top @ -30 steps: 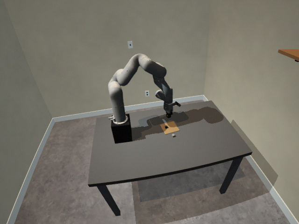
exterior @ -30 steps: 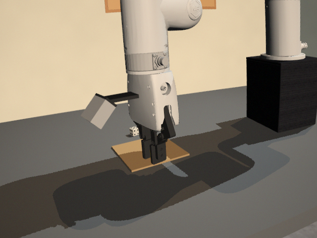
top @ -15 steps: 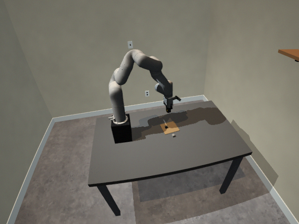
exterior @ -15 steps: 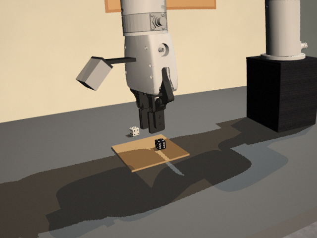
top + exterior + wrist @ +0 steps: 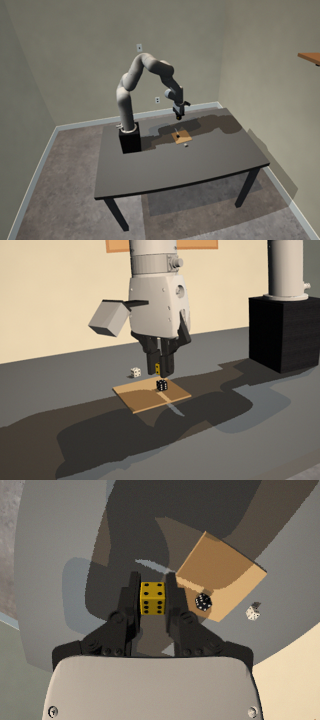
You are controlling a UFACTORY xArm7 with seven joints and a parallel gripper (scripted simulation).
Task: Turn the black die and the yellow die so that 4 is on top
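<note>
Right now my hand is 60 mm past the black die, 120 mm to the left of it and 100 mm above it. From my hand the other things lie so: tan mat: 30 mm behind, 130 mm to the right, 110 mm below; then yellow die: 10 mm behind, 10 mm below; then white die: 30 mm behind, 240 mm to the right, 110 mm below.
</note>
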